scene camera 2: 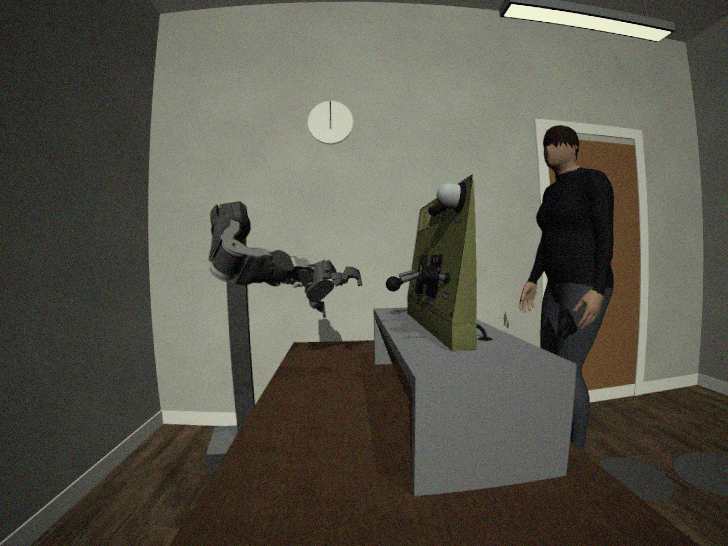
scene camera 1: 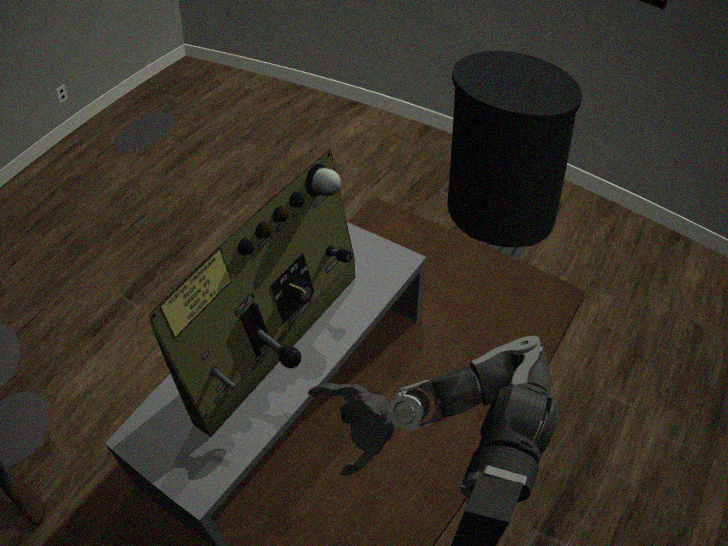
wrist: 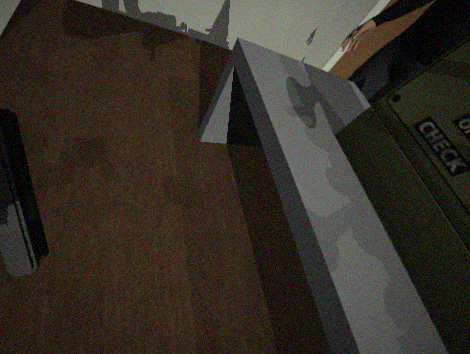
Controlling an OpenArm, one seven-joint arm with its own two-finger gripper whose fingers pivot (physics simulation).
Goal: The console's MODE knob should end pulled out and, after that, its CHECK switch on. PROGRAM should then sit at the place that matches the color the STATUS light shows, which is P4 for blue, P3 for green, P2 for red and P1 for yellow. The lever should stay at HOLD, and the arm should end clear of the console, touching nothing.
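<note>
The olive console (scene camera 1: 194,367) (scene camera 2: 461,311) stands on a grey bench. Its CHECK switch (scene camera 1: 223,377) is a small toggle at the lower left; the CHECK label (wrist: 441,146) shows in the wrist view. The lever (scene camera 1: 289,356) (scene camera 2: 392,283) sticks out with a black ball end. The PROGRAM dial (scene camera 1: 299,289) has a yellow pointer; its exact place is unreadable. A black knob (scene camera 1: 339,254), seemingly MODE, is at the right; its travel is unclear. The small lamps look dark; a white dome (scene camera 1: 325,181) (scene camera 2: 448,195) is at the top corner. My gripper (scene camera 1: 329,430) (scene camera 2: 341,298) is open, in front of the console, apart from it.
The grey bench (scene camera 1: 385,252) (scene camera 2: 491,423) (wrist: 295,205) stands on a brown table (scene camera 1: 464,311) (scene camera 2: 311,458) (wrist: 140,225). A black drum (scene camera 1: 510,164) stands at the back right in scene camera 1. A person (scene camera 2: 573,235) stands behind the console.
</note>
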